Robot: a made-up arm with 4 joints. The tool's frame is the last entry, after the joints. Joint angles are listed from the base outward.
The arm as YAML. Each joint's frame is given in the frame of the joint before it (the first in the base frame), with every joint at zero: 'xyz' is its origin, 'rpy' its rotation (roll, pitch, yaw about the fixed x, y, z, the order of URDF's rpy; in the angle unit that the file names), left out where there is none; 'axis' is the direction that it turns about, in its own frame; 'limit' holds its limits. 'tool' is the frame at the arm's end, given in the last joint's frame.
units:
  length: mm
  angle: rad
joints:
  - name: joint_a
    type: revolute
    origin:
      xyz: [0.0, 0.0, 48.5]
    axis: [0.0, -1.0, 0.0]
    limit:
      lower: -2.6
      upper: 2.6
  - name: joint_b
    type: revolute
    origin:
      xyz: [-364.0, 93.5, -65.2]
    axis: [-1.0, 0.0, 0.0]
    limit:
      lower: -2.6
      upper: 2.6
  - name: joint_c
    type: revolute
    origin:
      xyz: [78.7, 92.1, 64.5]
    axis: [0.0, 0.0, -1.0]
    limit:
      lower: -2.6
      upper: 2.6
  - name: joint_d
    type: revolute
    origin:
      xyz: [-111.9, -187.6, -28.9]
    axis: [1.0, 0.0, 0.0]
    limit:
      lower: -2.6
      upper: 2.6
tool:
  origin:
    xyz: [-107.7, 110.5, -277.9]
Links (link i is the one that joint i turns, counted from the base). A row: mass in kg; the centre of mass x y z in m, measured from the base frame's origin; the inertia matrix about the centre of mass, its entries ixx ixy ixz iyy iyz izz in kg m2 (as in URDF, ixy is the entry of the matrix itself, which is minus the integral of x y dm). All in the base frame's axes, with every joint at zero. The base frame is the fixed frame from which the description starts. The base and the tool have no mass.
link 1: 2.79; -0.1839 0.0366 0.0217; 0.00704 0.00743 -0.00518 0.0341 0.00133 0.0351
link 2: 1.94; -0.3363 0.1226 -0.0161; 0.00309 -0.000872 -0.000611 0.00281 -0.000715 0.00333
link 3: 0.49; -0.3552 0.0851 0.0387; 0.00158 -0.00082 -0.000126 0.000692 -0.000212 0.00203
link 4: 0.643; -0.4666 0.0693 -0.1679; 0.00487 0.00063 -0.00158 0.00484 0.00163 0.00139
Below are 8 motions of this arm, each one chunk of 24 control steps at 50 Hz.
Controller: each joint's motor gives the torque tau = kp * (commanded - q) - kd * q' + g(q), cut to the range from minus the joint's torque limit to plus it. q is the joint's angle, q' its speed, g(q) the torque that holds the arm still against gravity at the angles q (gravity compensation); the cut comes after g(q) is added. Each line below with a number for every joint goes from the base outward.
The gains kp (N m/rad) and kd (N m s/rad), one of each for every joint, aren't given. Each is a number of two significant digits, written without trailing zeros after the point. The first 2 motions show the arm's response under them.
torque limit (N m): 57 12 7.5 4.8
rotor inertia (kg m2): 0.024 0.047 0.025 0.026
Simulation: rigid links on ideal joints. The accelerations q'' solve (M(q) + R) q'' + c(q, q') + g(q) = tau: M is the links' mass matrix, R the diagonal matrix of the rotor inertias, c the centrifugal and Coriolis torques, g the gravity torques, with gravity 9.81 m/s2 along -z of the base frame. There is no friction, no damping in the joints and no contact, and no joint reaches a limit. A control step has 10 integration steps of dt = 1/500 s. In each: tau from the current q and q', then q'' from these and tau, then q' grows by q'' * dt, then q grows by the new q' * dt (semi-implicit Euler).
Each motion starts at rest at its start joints. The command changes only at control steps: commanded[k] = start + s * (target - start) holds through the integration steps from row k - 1 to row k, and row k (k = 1, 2, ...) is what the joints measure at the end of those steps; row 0 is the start. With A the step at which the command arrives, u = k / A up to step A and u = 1 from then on. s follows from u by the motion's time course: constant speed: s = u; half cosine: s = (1 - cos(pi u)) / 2; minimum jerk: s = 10 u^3 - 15 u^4 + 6 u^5; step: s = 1 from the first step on.
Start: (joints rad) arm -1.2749 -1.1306 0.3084 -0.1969
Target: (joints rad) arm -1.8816 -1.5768 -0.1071 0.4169
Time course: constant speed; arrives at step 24
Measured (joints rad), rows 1 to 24:
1: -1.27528 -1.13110 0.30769 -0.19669
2: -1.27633 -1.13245 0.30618 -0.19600
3: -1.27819 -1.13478 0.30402 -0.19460
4: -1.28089 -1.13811 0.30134 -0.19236
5: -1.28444 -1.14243 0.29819 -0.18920
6: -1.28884 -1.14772 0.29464 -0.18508
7: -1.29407 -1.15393 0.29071 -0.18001
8: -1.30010 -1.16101 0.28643 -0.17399
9: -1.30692 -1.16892 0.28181 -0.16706
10: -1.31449 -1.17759 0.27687 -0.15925
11: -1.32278 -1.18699 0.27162 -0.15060
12: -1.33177 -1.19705 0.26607 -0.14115
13: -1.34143 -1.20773 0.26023 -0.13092
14: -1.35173 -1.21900 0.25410 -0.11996
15: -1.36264 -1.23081 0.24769 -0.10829
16: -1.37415 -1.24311 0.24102 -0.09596
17: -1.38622 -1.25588 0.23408 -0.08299
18: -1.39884 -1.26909 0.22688 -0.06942
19: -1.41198 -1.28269 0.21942 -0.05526
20: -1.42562 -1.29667 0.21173 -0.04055
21: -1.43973 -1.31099 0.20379 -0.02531
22: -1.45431 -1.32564 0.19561 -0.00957
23: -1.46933 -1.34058 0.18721 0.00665
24: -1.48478 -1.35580 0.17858 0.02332
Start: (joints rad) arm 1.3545 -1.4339 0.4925 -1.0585
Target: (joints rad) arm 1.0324 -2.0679 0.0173 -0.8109
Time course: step
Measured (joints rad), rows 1 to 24:
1: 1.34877 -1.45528 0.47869 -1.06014
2: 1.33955 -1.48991 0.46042 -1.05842
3: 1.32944 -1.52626 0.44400 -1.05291
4: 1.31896 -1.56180 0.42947 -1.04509
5: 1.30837 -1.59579 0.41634 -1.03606
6: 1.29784 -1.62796 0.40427 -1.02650
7: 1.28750 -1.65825 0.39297 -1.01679
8: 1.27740 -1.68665 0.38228 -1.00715
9: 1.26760 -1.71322 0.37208 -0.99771
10: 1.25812 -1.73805 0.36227 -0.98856
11: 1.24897 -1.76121 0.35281 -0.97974
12: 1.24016 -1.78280 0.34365 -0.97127
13: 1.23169 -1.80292 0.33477 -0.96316
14: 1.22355 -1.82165 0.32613 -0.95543
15: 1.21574 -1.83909 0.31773 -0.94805
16: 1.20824 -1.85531 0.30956 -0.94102
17: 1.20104 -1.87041 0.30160 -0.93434
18: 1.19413 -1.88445 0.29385 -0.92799
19: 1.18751 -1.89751 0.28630 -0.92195
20: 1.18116 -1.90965 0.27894 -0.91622
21: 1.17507 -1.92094 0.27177 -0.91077
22: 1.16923 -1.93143 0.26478 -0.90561
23: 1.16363 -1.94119 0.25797 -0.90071
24: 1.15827 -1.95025 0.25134 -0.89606
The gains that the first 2 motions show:
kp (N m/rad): 49 15 8 5.5
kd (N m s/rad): 25 4.4 5.5 2.5
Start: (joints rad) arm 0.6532 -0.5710 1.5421 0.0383
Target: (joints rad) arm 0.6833 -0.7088 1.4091 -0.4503
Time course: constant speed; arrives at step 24
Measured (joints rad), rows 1 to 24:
1: 0.65324 -0.57118 1.54208 0.03794
2: 0.65334 -0.57167 1.54196 0.03691
3: 0.65348 -0.57250 1.54171 0.03510
4: 0.65367 -0.57367 1.54131 0.03251
5: 0.65391 -0.57516 1.54076 0.02913
6: 0.65418 -0.57694 1.54006 0.02499
7: 0.65448 -0.57900 1.53922 0.02013
8: 0.65482 -0.58133 1.53823 0.01457
9: 0.65520 -0.58389 1.53711 0.00835
10: 0.65560 -0.58668 1.53586 0.00150
11: 0.65604 -0.58967 1.53447 -0.00597
12: 0.65651 -0.59286 1.53297 -0.01401
13: 0.65701 -0.59623 1.53134 -0.02261
14: 0.65753 -0.59976 1.52959 -0.03174
15: 0.65809 -0.60345 1.52773 -0.04137
16: 0.65867 -0.60728 1.52576 -0.05149
17: 0.65927 -0.61124 1.52369 -0.06207
18: 0.65990 -0.61533 1.52151 -0.07309
19: 0.66056 -0.61953 1.51923 -0.08453
20: 0.66123 -0.62384 1.51686 -0.09637
21: 0.66193 -0.62825 1.51439 -0.10860
22: 0.66265 -0.63275 1.51183 -0.12119
23: 0.66339 -0.63733 1.50918 -0.13414
24: 0.66415 -0.64199 1.50644 -0.14742

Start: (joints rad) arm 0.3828 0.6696 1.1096 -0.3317
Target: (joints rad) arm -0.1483 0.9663 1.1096 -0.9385
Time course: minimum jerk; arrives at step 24
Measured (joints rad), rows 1 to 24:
1: 0.38279 0.66961 1.10961 -0.33170
2: 0.38275 0.66967 1.10965 -0.33174
3: 0.38260 0.66988 1.10978 -0.33186
4: 0.38221 0.67037 1.11003 -0.33220
5: 0.38146 0.67130 1.11046 -0.33290
6: 0.38016 0.67284 1.11109 -0.33417
7: 0.37815 0.67514 1.11190 -0.33621
8: 0.37527 0.67835 1.11291 -0.33925
9: 0.37137 0.68256 1.11408 -0.34348
10: 0.36632 0.68787 1.11539 -0.34908
11: 0.36005 0.69430 1.11679 -0.35619
12: 0.35250 0.70185 1.11823 -0.36491
13: 0.34368 0.71048 1.11967 -0.37527
14: 0.33362 0.72010 1.12106 -0.38726
15: 0.32239 0.73059 1.12234 -0.40083
16: 0.31012 0.74178 1.12346 -0.41583
17: 0.29695 0.75350 1.12438 -0.43211
18: 0.28305 0.76555 1.12507 -0.44945
19: 0.26863 0.77772 1.12549 -0.46761
20: 0.25388 0.78980 1.12563 -0.48632
21: 0.23901 0.80159 1.12548 -0.50531
22: 0.22421 0.81292 1.12505 -0.52430
23: 0.20964 0.82367 1.12438 -0.54306
24: 0.19543 0.83375 1.12352 -0.56138

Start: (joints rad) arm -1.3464 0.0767 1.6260 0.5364
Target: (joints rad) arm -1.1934 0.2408 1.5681 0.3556
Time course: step
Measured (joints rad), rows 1 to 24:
1: -1.34434 0.07862 1.62467 0.53475
2: -1.34033 0.08379 1.62291 0.53075
3: -1.33554 0.09113 1.62125 0.52529
4: -1.33043 0.09962 1.61968 0.51898
5: -1.32523 0.10855 1.61816 0.51225
6: -1.32007 0.11750 1.61670 0.50537
7: -1.31501 0.12622 1.61527 0.49853
8: -1.31009 0.13455 1.61389 0.49183
9: -1.30533 0.14243 1.61255 0.48536
10: -1.30075 0.14982 1.61125 0.47913
11: -1.29635 0.15673 1.60998 0.47318
12: -1.29212 0.16315 1.60876 0.46749
13: -1.28806 0.16912 1.60757 0.46208
14: -1.28416 0.17466 1.60642 0.45694
15: -1.28043 0.17979 1.60531 0.45204
16: -1.27685 0.18453 1.60423 0.44739
17: -1.27343 0.18892 1.60318 0.44297
18: -1.27014 0.19298 1.60216 0.43877
19: -1.26699 0.19673 1.60118 0.43478
20: -1.26397 0.20019 1.60022 0.43098
21: -1.26108 0.20339 1.59929 0.42738
22: -1.25831 0.20635 1.59839 0.42395
23: -1.25565 0.20908 1.59751 0.42069
24: -1.25311 0.21160 1.59667 0.41760

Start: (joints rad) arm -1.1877 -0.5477 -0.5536 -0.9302
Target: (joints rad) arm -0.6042 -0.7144 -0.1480 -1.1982
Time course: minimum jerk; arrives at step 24
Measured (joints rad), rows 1 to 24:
1: -1.18769 -0.54770 -0.55359 -0.93020
2: -1.18764 -0.54773 -0.55354 -0.93024
3: -1.18744 -0.54781 -0.55335 -0.93037
4: -1.18696 -0.54803 -0.55292 -0.93068
5: -1.18601 -0.54844 -0.55213 -0.93125
6: -1.18440 -0.54916 -0.55085 -0.93219
7: -1.18194 -0.55025 -0.54899 -0.93360
8: -1.17845 -0.55181 -0.54644 -0.93556
9: -1.17376 -0.55390 -0.54315 -0.93814
10: -1.16775 -0.55658 -0.53906 -0.94141
11: -1.16035 -0.55988 -0.53415 -0.94539
12: -1.15150 -0.56380 -0.52843 -0.95009
13: -1.14124 -0.56834 -0.52193 -0.95549
14: -1.12960 -0.57345 -0.51472 -0.96155
15: -1.11671 -0.57909 -0.50686 -0.96821
16: -1.10270 -0.58516 -0.49848 -0.97538
17: -1.08776 -0.59158 -0.48968 -0.98295
18: -1.07211 -0.59824 -0.48060 -0.99082
19: -1.05596 -0.60504 -0.47137 -0.99885
20: -1.03956 -0.61184 -0.46214 -1.00693
21: -1.02314 -0.61856 -0.45301 -1.01493
22: -1.00691 -0.62507 -0.44410 -1.02276
23: -0.99105 -0.63131 -0.43548 -1.03033
24: -0.97568 -0.63722 -0.42718 -1.03761

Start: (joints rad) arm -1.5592 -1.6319 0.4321 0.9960
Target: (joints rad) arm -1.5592 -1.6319 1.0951 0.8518
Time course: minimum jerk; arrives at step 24
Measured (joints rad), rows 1 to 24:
1: -1.55920 -1.63190 0.43211 0.99600
2: -1.55919 -1.63191 0.43218 0.99598
3: -1.55918 -1.63192 0.43241 0.99591
4: -1.55914 -1.63194 0.43294 0.99576
5: -1.55909 -1.63199 0.43394 0.99547
6: -1.55901 -1.63205 0.43557 0.99499
7: -1.55890 -1.63212 0.43802 0.99425
8: -1.55878 -1.63221 0.44143 0.99323
9: -1.55864 -1.63231 0.44593 0.99187
10: -1.55848 -1.63242 0.45162 0.99014
11: -1.55832 -1.63254 0.45856 0.98803
12: -1.55816 -1.63265 0.46677 0.98552
13: -1.55801 -1.63275 0.47624 0.98263
14: -1.55786 -1.63284 0.48690 0.97938
15: -1.55773 -1.63292 0.49866 0.97580
16: -1.55763 -1.63298 0.51138 0.97193
17: -1.55755 -1.63301 0.52490 0.96783
18: -1.55750 -1.63303 0.53905 0.96356
19: -1.55749 -1.63301 0.55361 0.95919
20: -1.55750 -1.63297 0.56840 0.95479
21: -1.55755 -1.63291 0.58321 0.95041
22: -1.55762 -1.63283 0.59788 0.94612
23: -1.55772 -1.63273 0.61227 0.94196
24: -1.55782 -1.63263 0.62629 0.93796

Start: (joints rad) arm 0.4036 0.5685 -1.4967 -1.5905
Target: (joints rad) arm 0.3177 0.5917 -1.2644 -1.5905
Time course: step
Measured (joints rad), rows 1 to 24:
1: 0.40196 0.56956 -1.49451 -1.59080
2: 0.39910 0.57106 -1.48993 -1.59123
3: 0.39602 0.57249 -1.48431 -1.59151
4: 0.39296 0.57381 -1.47828 -1.59163
5: 0.38999 0.57502 -1.47216 -1.59165
6: 0.38713 0.57615 -1.46609 -1.59161
7: 0.38438 0.57719 -1.46013 -1.59154
8: 0.38174 0.57817 -1.45432 -1.59146
9: 0.37921 0.57908 -1.44866 -1.59137
10: 0.37677 0.57993 -1.44316 -1.59129
11: 0.37443 0.58071 -1.43783 -1.59121
12: 0.37219 0.58145 -1.43265 -1.59113
13: 0.37003 0.58214 -1.42763 -1.59106
14: 0.36795 0.58278 -1.42275 -1.59100
15: 0.36596 0.58338 -1.41803 -1.59094
16: 0.36405 0.58393 -1.41344 -1.59088
17: 0.36222 0.58445 -1.40899 -1.59083
18: 0.36045 0.58494 -1.40467 -1.59078
19: 0.35876 0.58539 -1.40048 -1.59074
20: 0.35713 0.58581 -1.39642 -1.59070
21: 0.35557 0.58620 -1.39248 -1.59066
22: 0.35407 0.58657 -1.38865 -1.59062
23: 0.35263 0.58691 -1.38494 -1.59059
24: 0.35125 0.58723 -1.38134 -1.59056

